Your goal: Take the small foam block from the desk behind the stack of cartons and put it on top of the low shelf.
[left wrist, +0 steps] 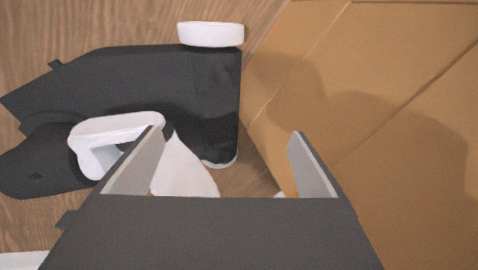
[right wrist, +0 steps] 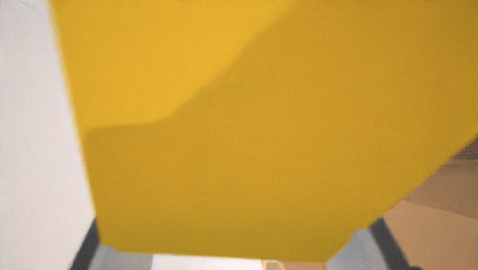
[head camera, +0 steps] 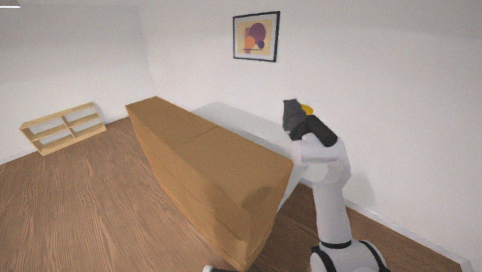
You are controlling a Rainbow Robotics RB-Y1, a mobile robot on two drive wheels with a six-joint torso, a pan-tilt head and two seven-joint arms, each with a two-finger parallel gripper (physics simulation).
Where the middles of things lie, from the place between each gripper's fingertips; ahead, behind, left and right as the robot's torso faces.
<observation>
My right gripper is now 1 cm past the yellow foam block (right wrist: 200,134), 5 cm to the left of it and 1 cm above it. The rest, counted from my right hand: framed picture (head camera: 255,37): 116 cm ahead, 16 cm to the left, 30 cm above.
The yellow foam block is 690 mm above my left hand, 470 mm ahead of it and 410 mm to the right of it.
</observation>
